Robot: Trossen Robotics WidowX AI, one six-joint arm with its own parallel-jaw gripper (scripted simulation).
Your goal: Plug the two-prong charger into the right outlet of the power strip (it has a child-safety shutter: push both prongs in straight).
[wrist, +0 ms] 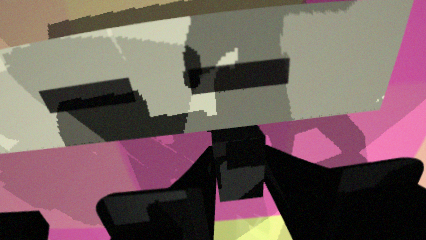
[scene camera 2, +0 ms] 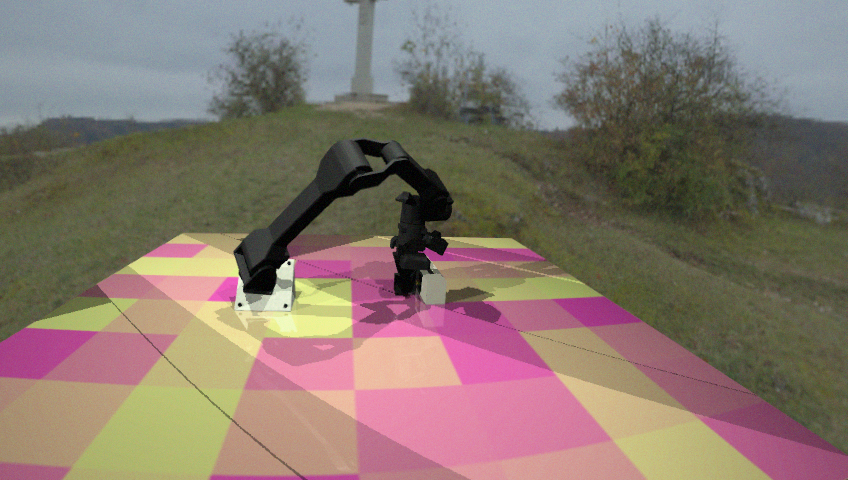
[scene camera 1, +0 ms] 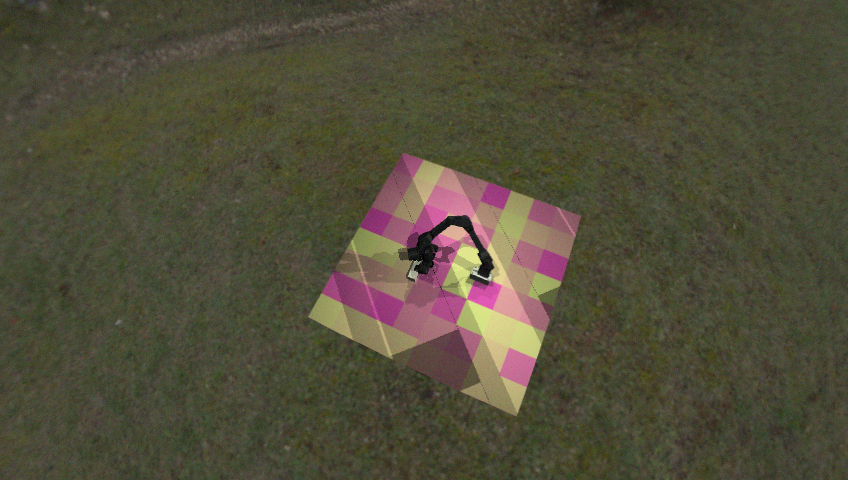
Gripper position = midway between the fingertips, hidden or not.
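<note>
A dark charger [wrist: 239, 153] is held by the gripper [scene camera 2: 404, 286]; the wrist view [wrist: 232, 148] shows the gripper too.
</note>
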